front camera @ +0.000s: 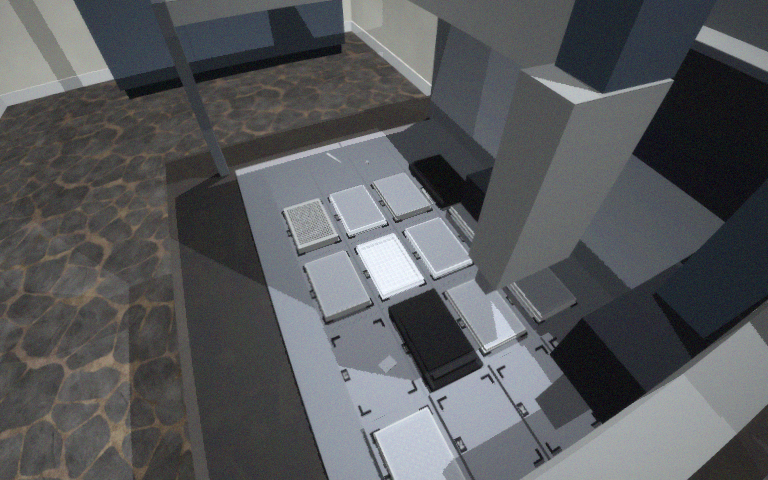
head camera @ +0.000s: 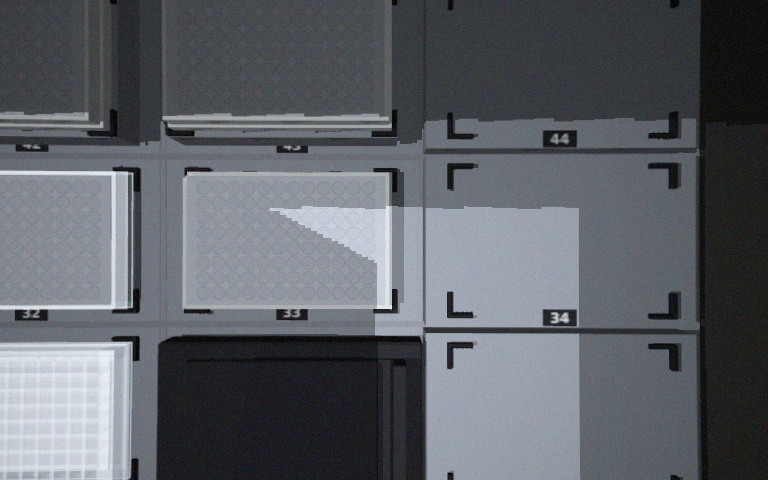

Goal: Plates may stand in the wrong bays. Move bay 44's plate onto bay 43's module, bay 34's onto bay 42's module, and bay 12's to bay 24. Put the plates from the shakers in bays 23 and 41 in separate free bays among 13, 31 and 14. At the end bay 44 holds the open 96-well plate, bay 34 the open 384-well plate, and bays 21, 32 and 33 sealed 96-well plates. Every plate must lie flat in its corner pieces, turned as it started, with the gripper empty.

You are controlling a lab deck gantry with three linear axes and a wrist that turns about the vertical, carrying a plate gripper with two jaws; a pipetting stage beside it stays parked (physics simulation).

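Frame: origin at the robot's base, x ahead, y left, z up, level; millimetres.
Seen in the pictures: gripper, fingertip midpoint: (front camera: 576,394); robot's base, origin of the base link: (front camera: 283,213).
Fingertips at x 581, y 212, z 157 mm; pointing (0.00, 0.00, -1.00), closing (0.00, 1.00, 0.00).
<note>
Offsets run from my fingertips to a thing's top centre. "*": to the spot under its first point.
In the front view my gripper's dark body (front camera: 594,370) shows high at the lower right; its jaws are hidden, and the head view does not show it. A plate @(25 mm back, 169 mm right, 128 mm down) (front camera: 419,444) sits in bay 14. Bay 12 holds a plate @(353 mm back, 169 mm right, 143 mm down) (front camera: 338,285). Sealed plates lie in bays 43 @(190 mm back, 152 mm left, 124 mm down) (front camera: 548,289) (head camera: 277,62), 33 (front camera: 481,311) (head camera: 283,243), 32 (front camera: 436,246) (head camera: 50,240), 31 (front camera: 402,195) and 21 @(517 mm back, 62 mm right, 143 mm down) (front camera: 357,208). A plate @(* 314 mm back, 141 mm left, 124 mm down) (head camera: 45,62) also lies in bay 42. A finely dotted plate @(517 mm back, 169 mm right, 143 mm down) (front camera: 310,221) is in bay 11, a white gridded one @(353 mm back, 62 mm right, 143 mm down) (front camera: 389,264) (head camera: 50,413) in bay 22.
The black shaker @(185 mm back, 61 mm right, 126 mm down) (front camera: 433,336) (head camera: 271,418) in bay 23 and the black shaker @(521 mm back, 153 mm left, 126 mm down) (front camera: 438,176) in bay 41 show no plate. Bays 13, 24, 34 and 44 show bare corner pieces. The tall grey pipetting stage (front camera: 555,169) hides part of the deck around bays 42 and 43.
</note>
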